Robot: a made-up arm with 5 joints.
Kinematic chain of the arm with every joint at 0, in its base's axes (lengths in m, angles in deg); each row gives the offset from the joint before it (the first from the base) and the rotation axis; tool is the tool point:
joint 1: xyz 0 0 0.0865 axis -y
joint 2: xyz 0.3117 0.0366 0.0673 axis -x
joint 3: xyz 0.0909 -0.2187 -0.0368 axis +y
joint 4: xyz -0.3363 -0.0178 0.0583 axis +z
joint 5: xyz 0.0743 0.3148 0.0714 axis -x
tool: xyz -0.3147 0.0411 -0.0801
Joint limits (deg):
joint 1: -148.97..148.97
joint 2: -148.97..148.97
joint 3: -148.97..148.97
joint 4: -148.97..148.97
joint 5: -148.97..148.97
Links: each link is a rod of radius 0.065 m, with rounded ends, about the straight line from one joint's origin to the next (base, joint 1, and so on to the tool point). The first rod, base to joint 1, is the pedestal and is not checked.
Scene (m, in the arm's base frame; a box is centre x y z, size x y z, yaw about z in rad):
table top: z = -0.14
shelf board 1: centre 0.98 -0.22 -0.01 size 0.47 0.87 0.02 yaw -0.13
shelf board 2: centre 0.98 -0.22 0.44 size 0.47 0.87 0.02 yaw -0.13
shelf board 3: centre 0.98 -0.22 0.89 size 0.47 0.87 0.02 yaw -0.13
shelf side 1: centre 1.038 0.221 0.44 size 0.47 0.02 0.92 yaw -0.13
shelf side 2: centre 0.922 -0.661 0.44 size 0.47 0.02 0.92 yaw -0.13
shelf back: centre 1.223 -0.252 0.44 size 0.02 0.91 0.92 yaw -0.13
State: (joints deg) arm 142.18 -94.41 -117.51 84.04 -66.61
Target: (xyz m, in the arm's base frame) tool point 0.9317 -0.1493 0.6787
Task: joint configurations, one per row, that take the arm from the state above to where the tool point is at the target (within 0.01 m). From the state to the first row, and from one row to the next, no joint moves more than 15 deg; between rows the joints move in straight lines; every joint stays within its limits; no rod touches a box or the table.
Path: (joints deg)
1: 135.15 -85.57 -116.38 97.03 -67.74
2: 128.11 -76.74 -115.25 110.01 -68.87
3: 121.08 -67.90 -114.12 123.00 -70.00
4: 114.05 -59.07 -112.99 135.98 -71.14
5: 107.02 -50.23 -111.87 148.97 -72.27
6: 98.30 -45.54 -119.29 137.49 -70.55
7: 89.59 -40.86 -126.71 126.02 -68.82
8: 80.88 -36.17 -134.14 114.54 -67.10
9: 72.16 -31.49 -141.56 103.07 -65.38

